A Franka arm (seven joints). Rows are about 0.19 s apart.
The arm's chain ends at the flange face. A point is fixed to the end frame.
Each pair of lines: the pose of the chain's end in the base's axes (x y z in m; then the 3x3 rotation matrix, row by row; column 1 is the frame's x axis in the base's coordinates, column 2 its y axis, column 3 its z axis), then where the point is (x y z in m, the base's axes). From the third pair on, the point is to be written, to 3 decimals.
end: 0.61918, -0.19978, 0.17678; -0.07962, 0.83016, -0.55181; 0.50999, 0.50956, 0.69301; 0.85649, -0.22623, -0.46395
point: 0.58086 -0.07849 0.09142
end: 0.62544, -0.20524, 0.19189; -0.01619, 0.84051, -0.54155; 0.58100, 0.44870, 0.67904; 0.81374, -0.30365, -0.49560
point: 0.58859 -0.08956 0.09848
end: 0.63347, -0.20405, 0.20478; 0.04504, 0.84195, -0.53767; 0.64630, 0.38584, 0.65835; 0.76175, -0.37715, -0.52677
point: 0.597 -0.095 0.104
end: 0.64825, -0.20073, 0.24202; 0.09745, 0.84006, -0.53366; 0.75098, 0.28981, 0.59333; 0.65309, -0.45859, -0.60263
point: 0.612 -0.107 0.127
